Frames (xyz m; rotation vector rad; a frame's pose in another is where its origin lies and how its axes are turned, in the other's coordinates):
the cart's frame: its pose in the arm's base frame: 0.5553 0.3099 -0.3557 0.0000 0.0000 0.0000
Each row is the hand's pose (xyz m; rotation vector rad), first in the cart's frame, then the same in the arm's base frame.
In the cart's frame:
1: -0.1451 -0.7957 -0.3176 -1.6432 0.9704 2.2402
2: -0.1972 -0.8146 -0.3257 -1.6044 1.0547 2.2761
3: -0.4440 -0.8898 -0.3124 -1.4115 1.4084 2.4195
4: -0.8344 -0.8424 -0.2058 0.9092 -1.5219 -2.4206
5: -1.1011 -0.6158 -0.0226 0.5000 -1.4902 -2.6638
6: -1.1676 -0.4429 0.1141 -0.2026 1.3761 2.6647
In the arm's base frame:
1: 0.4102 -0.4858 -0.6733 -1.6432 0.9704 2.2402
2: 0.3581 -0.5047 -0.6814 -1.6044 1.0547 2.2761
3: 0.1113 -0.5799 -0.6681 -1.4115 1.4084 2.4195
4: -0.2791 -0.5325 -0.5615 0.9092 -1.5219 -2.4206
5: -0.5458 -0.3059 -0.3783 0.5000 -1.4902 -2.6638
6: -0.6123 -0.1330 -0.2416 -0.2026 1.3761 2.6647

